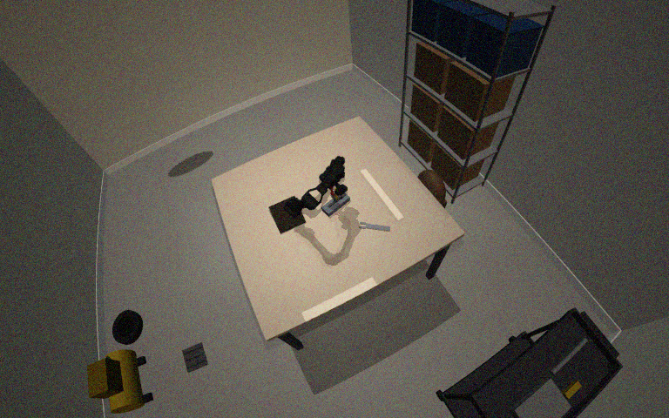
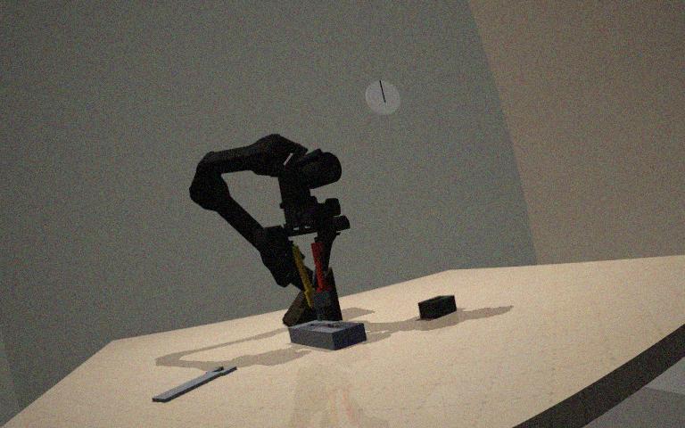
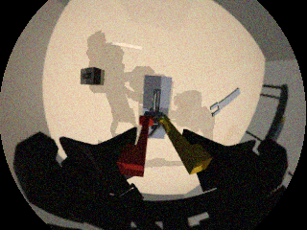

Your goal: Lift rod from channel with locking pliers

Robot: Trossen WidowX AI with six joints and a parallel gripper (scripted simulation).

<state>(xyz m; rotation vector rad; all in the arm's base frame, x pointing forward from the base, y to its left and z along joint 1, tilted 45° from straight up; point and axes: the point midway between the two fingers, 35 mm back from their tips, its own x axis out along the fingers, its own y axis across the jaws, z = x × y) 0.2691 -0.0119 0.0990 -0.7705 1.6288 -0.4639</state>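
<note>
The yellow handle lies 2 cm to the right of my gripper tip. From my gripper tip the other things lie so: grey channel block (12 cm below); then dark holster (5 cm ahead, 23 cm to the left, 13 cm below); then flat grey forked bar (9 cm ahead, 25 cm to the right, 14 cm below).
</note>
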